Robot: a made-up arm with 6 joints.
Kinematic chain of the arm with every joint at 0, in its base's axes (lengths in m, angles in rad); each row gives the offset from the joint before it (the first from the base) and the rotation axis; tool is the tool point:
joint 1: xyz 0 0 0.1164 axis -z
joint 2: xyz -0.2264 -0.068 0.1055 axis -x
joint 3: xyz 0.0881 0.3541 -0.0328 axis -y
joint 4: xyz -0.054 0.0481 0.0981 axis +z
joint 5: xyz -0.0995 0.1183 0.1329 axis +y
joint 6: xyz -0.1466 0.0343 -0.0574 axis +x
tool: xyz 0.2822 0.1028 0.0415
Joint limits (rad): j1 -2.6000..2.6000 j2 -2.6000..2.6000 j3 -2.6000..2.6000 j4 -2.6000..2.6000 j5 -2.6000..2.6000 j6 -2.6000..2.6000
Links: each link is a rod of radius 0.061 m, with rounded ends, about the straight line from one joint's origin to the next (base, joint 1, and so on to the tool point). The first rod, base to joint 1, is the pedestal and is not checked.
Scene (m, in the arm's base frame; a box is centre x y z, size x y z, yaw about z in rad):
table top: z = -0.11
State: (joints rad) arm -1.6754 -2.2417 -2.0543 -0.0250 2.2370 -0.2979
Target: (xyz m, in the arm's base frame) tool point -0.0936 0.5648 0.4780
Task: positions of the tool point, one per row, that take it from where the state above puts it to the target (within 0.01 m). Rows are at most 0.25 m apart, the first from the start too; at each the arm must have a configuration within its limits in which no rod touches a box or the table.
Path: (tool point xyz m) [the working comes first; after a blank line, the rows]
Joints at the target: -0.6924 -0.5166 -2.6000 0.1590 2.6000 -0.6926
Straight joint move there: clear.

1: 0.4337 0.1315 0.7941
2: 0.2617 0.1355 0.8665
3: 0.0920 0.2011 0.8704
4: -0.0393 0.3157 0.8023
5: -0.1048 0.4501 0.6669
6: -0.0936 0.5648 0.4780

